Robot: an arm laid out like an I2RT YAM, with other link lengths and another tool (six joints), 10 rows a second.
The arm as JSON. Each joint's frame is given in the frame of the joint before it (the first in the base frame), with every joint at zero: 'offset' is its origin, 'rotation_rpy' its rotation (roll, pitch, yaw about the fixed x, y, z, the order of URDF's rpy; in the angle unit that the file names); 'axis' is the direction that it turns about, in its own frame. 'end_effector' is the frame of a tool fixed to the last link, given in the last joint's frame.
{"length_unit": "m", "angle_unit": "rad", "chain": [
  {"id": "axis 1", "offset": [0.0, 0.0, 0.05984], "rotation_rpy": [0.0, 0.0, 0.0], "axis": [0.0, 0.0, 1.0]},
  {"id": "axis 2", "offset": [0.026, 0.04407, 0.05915], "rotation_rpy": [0.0, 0.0, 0.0], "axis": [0.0, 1.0, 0.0]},
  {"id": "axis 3", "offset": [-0.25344, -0.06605, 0.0], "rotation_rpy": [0.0, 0.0, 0.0], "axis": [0.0, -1.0, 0.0]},
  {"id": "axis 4", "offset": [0.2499, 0.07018, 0.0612], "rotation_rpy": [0.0, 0.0, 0.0], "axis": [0.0, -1.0, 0.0]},
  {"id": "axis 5", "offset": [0.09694, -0.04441, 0.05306], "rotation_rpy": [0.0, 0.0, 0.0], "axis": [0.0, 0.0, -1.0]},
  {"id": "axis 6", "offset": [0.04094, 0.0, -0.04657], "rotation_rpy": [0.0, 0.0, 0.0], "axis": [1.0, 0.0, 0.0]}
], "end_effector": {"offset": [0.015, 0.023, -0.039], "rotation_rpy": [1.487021, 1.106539, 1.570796]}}
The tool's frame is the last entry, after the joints.
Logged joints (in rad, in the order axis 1, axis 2, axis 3, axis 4, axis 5, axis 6), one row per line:
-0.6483 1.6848 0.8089 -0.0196 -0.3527 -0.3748
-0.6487 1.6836 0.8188 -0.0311 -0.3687 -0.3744
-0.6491 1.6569 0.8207 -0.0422 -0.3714 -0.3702
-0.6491 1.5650 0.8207 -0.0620 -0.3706 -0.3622
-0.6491 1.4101 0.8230 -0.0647 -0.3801 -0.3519
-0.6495 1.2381 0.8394 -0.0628 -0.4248 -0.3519
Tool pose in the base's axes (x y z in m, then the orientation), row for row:
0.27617 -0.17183 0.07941 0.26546 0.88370 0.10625 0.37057
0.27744 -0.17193 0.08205 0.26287 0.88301 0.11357 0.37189
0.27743 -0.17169 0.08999 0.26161 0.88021 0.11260 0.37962
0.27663 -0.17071 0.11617 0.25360 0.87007 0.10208 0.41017
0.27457 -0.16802 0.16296 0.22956 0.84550 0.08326 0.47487
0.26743 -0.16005 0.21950 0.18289 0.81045 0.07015 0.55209
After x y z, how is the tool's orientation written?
As a quaternion, x y z w.
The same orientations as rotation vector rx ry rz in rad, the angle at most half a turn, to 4 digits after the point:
0.6809 2.2667 0.2725
0.6738 2.2635 0.2911
0.6682 2.2481 0.2876
0.6385 2.1907 0.2570
0.5613 2.0675 0.2036
0.4325 1.9167 0.1659

